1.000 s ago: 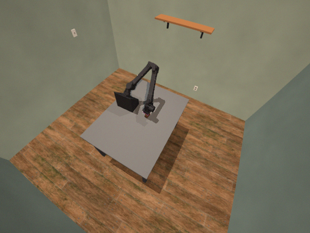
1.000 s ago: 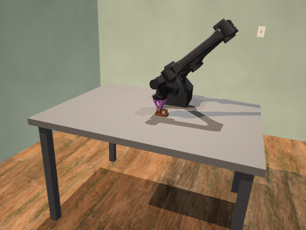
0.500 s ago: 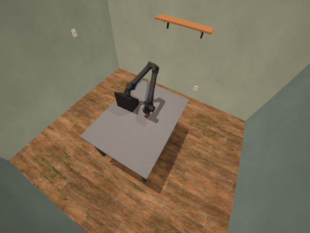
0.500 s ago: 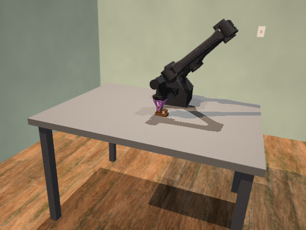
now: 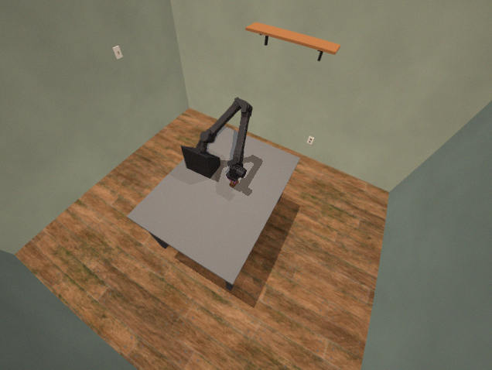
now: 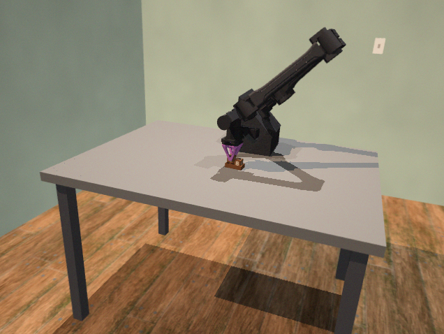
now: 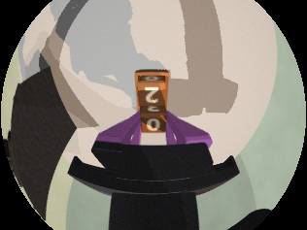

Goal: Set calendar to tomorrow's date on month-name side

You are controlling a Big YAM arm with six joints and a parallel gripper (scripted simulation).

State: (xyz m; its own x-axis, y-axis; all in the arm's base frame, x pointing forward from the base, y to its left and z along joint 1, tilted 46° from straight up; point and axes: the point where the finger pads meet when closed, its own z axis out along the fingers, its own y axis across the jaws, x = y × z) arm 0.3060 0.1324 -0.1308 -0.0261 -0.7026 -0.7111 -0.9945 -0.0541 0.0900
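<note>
Right now my hand is 3 cm above the small brown calendar tray and 2 cm to the right of it.
</note>
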